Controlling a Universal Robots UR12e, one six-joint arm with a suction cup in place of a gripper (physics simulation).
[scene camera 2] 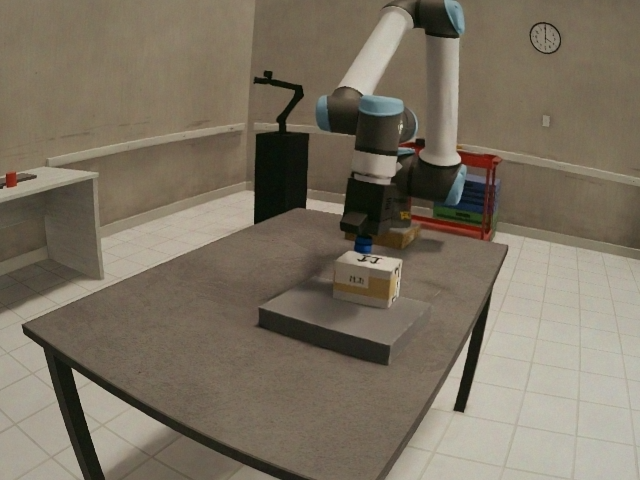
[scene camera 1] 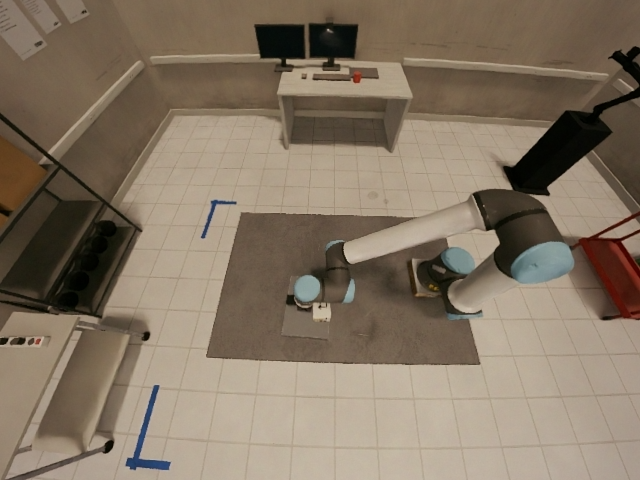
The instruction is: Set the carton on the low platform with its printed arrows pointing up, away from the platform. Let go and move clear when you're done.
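Seen in the pictures: hand, tool point: [scene camera 2: 362, 251]; arm's base, link origin: [scene camera 1: 432, 276].
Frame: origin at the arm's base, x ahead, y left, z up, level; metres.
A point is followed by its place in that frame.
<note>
The white carton [scene camera 1: 321, 313] @(x 0.626, y 0.279, z 0.083 m) [scene camera 2: 366, 281] @(x 0.670, y 0.249, z 0.049 m) with a tan band rests on the grey low platform [scene camera 1: 303, 328] @(x 0.713, y 0.344, z -0.008 m) [scene camera 2: 305, 308] @(x 0.764, y 0.151, z -0.008 m), near its back right edge in the scene camera 2 view. Black printed marks lie flat on its upper face, and more marks show on its right side face. They are too small for me to tell which way the side arrows point. A small label is on the face toward scene camera 2. My gripper [scene camera 2: 362, 251], a blue suction cup, is open and appears a little above the carton, apart from it. In the scene camera 1 view the cup is hidden under the wrist.
The platform stands on the dark table [scene camera 1: 263, 258] @(x 1.015, y -0.053, z -0.056 m) [scene camera 2: 155, 330] @(x 1.001, y -0.104, z -0.056 m). My arm's base stands on a wooden block [scene camera 1: 414, 279] @(x 0.102, y 0.025, z -0.012 m) [scene camera 2: 400, 236] @(x 0.103, y 0.103, z -0.012 m) at the table's far end. A red cart [scene camera 1: 615, 276] [scene camera 2: 486, 198] and a black pedestal [scene camera 1: 560, 149] [scene camera 2: 280, 175] stand beyond the table.
</note>
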